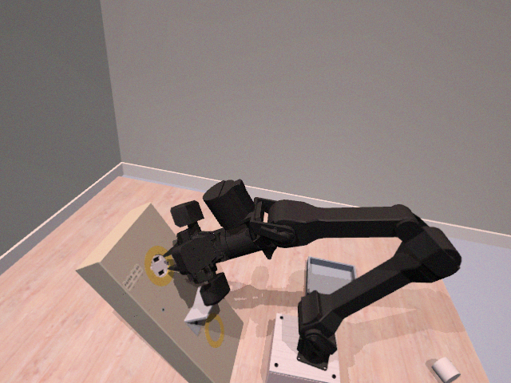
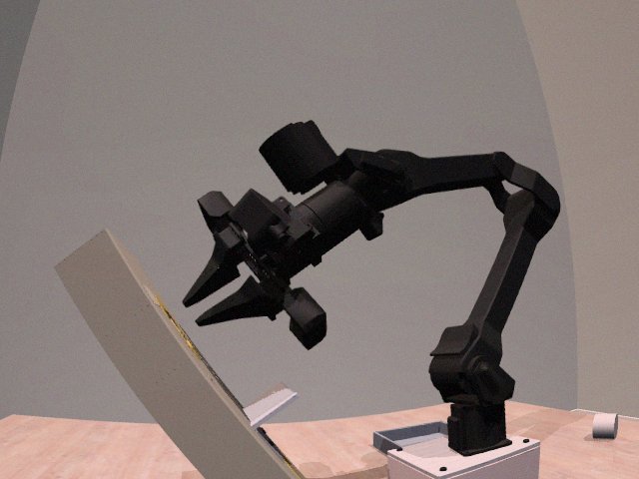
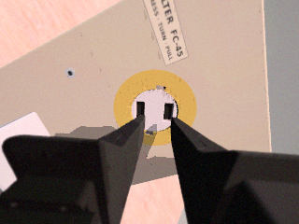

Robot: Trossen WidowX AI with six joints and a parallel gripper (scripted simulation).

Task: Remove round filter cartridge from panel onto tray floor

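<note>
The round filter cartridge is 3 cm ahead of my gripper tip, 2 cm below it and 1 cm to the left of it. From my gripper tip the other things lie so: grey tray (35 cm to the right, 34 cm behind, 25 cm below); then beige service panel (10 cm below, 2 cm behind).
</note>
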